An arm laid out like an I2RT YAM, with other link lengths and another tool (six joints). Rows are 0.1 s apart.
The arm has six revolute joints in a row. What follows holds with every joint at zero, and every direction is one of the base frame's.
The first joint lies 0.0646 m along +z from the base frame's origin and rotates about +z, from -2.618 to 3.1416 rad.
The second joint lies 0.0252 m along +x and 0.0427 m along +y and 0.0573 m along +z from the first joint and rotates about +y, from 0 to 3.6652 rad.
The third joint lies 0.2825 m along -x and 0.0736 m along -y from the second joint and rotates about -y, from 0 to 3.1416 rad.
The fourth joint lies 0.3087 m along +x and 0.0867 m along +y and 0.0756 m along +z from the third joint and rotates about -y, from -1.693 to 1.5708 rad.
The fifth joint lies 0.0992 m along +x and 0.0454 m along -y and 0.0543 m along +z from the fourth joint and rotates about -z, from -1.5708 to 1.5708 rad.
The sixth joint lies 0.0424 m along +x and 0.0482 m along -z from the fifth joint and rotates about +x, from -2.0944 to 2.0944 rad.
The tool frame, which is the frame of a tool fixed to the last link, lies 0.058 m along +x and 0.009 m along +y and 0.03 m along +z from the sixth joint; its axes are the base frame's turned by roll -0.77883, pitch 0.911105 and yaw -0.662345 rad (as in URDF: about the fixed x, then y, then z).
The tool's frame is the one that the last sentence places.
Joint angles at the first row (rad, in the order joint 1, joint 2, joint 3, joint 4, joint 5, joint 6):
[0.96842 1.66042 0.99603 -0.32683 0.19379 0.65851]
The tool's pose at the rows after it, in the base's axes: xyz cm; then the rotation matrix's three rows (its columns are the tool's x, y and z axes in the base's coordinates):
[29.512, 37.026, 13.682], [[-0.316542, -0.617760, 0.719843], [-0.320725, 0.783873, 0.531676], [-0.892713, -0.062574, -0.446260]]
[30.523, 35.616, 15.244], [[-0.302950, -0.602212, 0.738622], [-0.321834, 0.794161, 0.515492], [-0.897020, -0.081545, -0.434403]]
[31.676, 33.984, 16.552], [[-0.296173, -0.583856, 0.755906], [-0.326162, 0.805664, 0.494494], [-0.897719, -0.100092, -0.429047]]
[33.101, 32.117, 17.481], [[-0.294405, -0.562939, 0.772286], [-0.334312, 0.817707, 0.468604], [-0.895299, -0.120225, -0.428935]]
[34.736, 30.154, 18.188], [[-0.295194, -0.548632, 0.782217], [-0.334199, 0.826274, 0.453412], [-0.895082, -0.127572, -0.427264]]
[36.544, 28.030, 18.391], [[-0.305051, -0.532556, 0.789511], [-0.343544, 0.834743, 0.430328], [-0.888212, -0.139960, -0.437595]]
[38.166, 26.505, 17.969], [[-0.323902, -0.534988, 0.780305], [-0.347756, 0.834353, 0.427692], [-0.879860, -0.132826, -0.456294]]
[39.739, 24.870, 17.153], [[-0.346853, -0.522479, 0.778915], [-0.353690, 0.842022, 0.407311], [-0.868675, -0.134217, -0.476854]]
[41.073, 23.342, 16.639], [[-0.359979, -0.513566, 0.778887], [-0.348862, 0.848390, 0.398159], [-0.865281, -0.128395, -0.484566]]
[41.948, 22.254, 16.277], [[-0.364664, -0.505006, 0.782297], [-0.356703, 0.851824, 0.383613], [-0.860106, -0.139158, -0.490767]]
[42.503, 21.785, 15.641], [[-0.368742, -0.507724, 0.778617], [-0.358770, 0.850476, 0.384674], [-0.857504, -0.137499, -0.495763]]
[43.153, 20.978, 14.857], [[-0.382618, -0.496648, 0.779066], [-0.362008, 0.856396, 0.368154], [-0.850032, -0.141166, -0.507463]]
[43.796, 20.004, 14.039], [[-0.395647, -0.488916, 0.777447], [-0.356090, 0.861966, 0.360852], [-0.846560, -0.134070, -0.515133]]
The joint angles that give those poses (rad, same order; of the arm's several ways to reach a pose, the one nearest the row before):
[0.94093 1.63636 1.00127 -0.36138 0.20419 0.63859]
[0.90583 1.59537 1.00462 -0.39302 0.21276 0.61162]
[0.86362 1.56077 1.00990 -0.42632 0.21712 0.58277]
[0.81164 1.53681 1.01605 -0.45433 0.21780 0.54805]
[0.74946 1.51951 1.02005 -0.46677 0.19828 0.50526]
[0.68195 1.51933 1.03031 -0.48244 0.18013 0.45917]
[0.62304 1.53988 1.04465 -0.48902 0.14014 0.41516]
[0.56901 1.56855 1.05613 -0.49125 0.12099 0.38433]
[0.51938 1.58732 1.06166 -0.48333 0.09600 0.35559]
[0.48848 1.60136 1.06669 -0.47963 0.09450 0.33208]
[0.47086 1.61906 1.06642 -0.46594 0.08288 0.31582]
[0.44926 1.64051 1.06887 -0.45981 0.08327 0.30740]
[0.42155 1.65881 1.06522 -0.44593 0.06908 0.29604]

